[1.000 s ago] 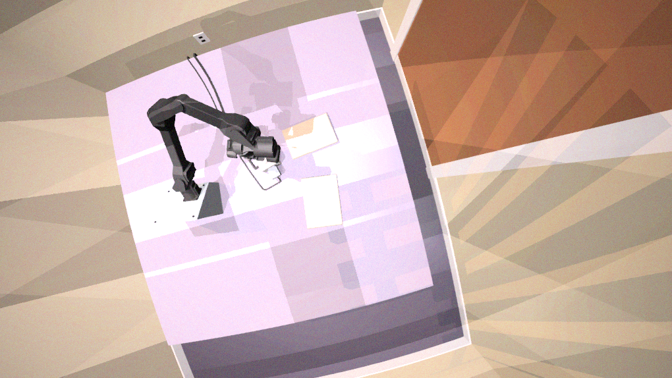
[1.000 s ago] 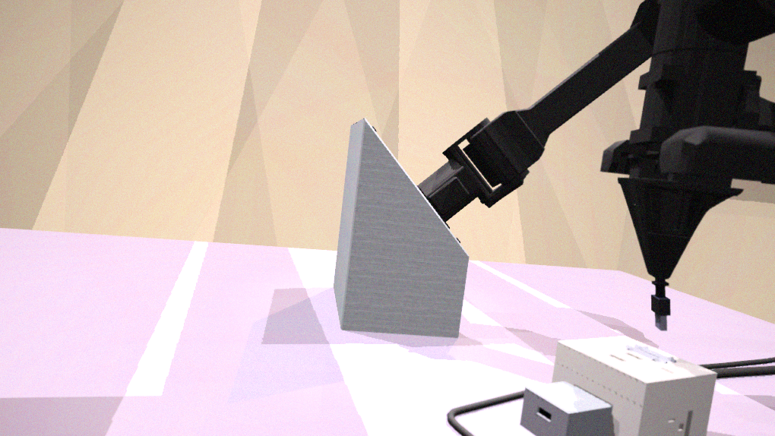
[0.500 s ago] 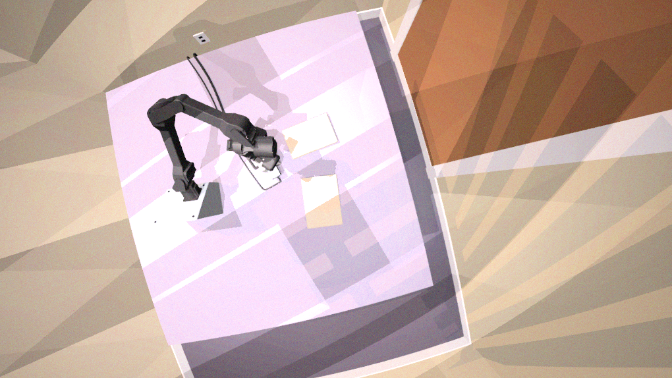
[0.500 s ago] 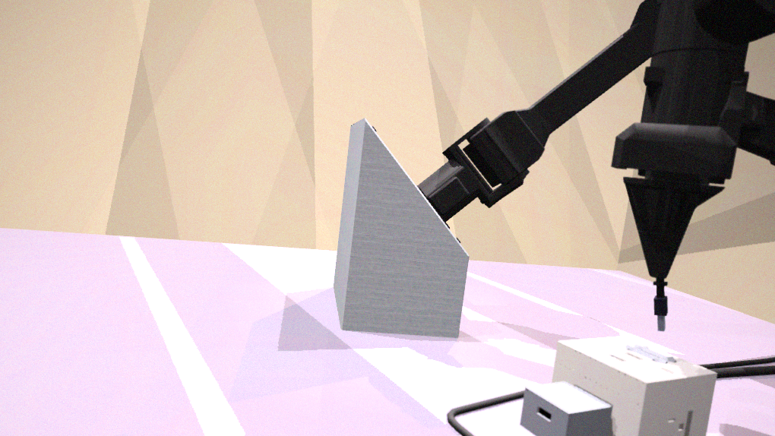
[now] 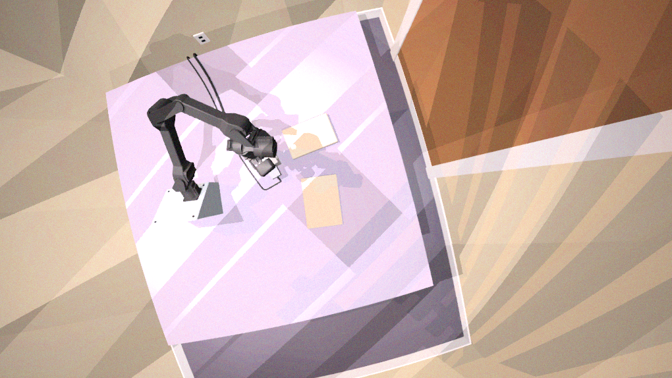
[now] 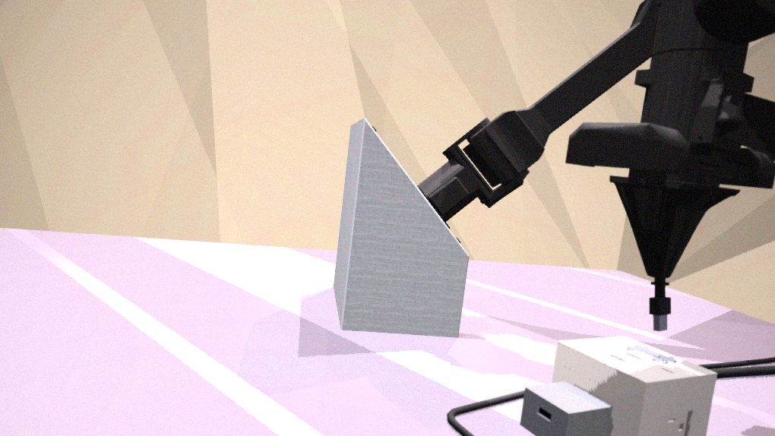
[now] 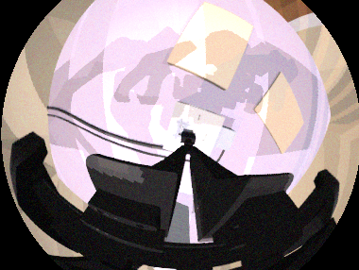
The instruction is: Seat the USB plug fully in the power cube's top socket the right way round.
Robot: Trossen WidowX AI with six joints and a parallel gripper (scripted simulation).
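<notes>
My gripper tip is now 20 mm above the USB plug. Also, from my gripper tip: USB socket 10 mm to the left, 70 mm below.
</notes>
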